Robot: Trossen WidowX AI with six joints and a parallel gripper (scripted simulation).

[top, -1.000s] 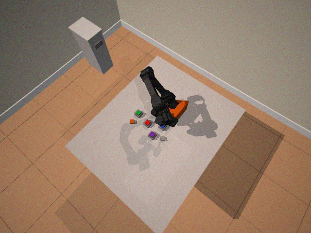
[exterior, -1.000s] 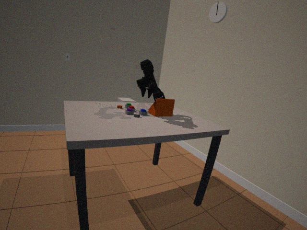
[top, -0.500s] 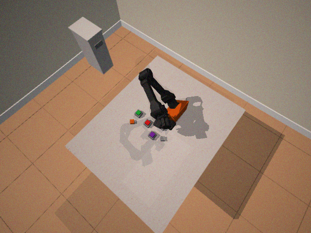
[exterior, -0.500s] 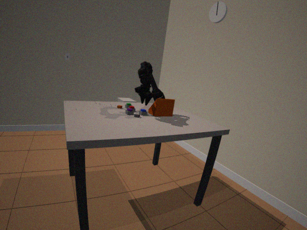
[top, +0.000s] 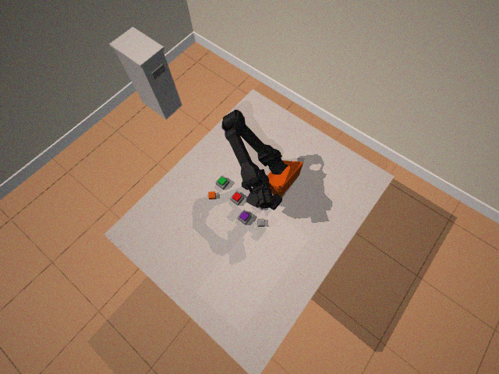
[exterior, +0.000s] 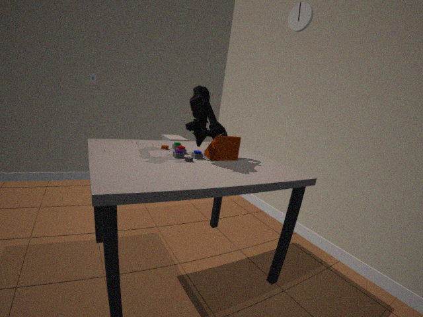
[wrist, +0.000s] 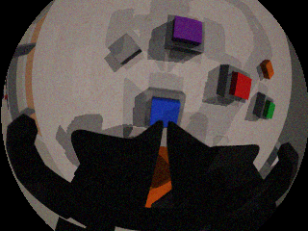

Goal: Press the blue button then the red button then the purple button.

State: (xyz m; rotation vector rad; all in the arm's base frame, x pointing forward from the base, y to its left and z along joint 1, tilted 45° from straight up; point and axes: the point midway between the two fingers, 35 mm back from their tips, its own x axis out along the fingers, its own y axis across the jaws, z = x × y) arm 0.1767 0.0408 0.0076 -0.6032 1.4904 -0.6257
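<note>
Now: the blue button 30 mm below my gripper tip. Round my gripper tip: small grey block 80 mm ahead, 60 mm to the left, 60 mm below; then purple button 110 mm ahead, 20 mm to the right, 30 mm below; then red button 50 mm ahead, 100 mm to the right, 30 mm below.
</note>
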